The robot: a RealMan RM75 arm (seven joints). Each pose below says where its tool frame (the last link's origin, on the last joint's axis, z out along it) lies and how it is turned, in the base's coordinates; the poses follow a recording.
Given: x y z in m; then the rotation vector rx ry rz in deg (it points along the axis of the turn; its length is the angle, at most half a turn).
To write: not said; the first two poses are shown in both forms.
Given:
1: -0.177 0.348 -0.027 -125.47 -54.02 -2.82
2: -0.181 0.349 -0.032 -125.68 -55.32 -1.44
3: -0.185 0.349 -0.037 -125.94 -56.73 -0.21
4: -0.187 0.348 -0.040 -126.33 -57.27 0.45
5: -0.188 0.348 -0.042 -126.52 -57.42 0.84
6: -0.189 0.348 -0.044 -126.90 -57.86 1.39
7: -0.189 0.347 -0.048 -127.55 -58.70 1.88
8: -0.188 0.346 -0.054 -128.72 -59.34 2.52
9: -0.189 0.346 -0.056 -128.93 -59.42 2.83
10: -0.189 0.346 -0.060 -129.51 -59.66 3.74
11: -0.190 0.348 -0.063 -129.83 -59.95 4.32
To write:
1: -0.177 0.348 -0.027 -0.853 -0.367 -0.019 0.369
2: -0.181 0.349 -0.032 -0.852 -0.375 -0.010 0.364
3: -0.185 0.349 -0.037 -0.852 -0.384 -0.001 0.357
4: -0.187 0.348 -0.040 -0.852 -0.386 0.003 0.353
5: -0.188 0.348 -0.042 -0.853 -0.387 0.006 0.351
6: -0.189 0.348 -0.044 -0.854 -0.389 0.009 0.346
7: -0.189 0.347 -0.048 -0.855 -0.393 0.013 0.339
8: -0.188 0.346 -0.054 -0.858 -0.395 0.017 0.328
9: -0.189 0.346 -0.056 -0.859 -0.396 0.019 0.326
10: -0.189 0.346 -0.060 -0.860 -0.396 0.025 0.320
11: -0.190 0.348 -0.063 -0.861 -0.397 0.029 0.317
